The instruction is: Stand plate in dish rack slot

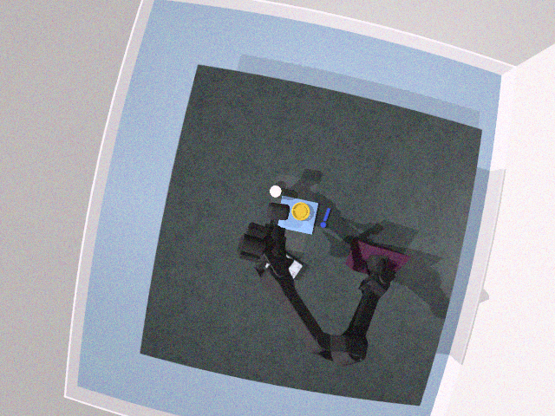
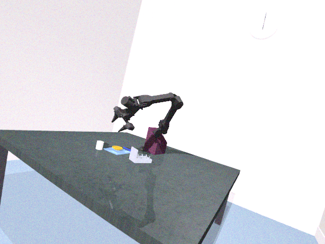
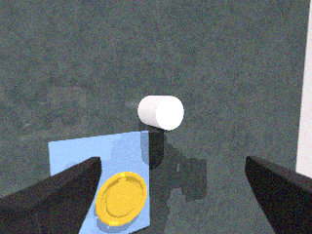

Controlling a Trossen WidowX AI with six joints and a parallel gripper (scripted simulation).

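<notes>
Right now my gripper tip is 160 mm above the yellow plate, 110 mm past it and 20 mm to the left of it. From my gripper tip the other things lie so: white cup (150 mm below, 90 mm to the right); then blue utensil (210 mm behind, 170 mm below, 10 mm to the left); then dish rack (200 mm to the left, 150 mm below, 60 mm behind).
</notes>
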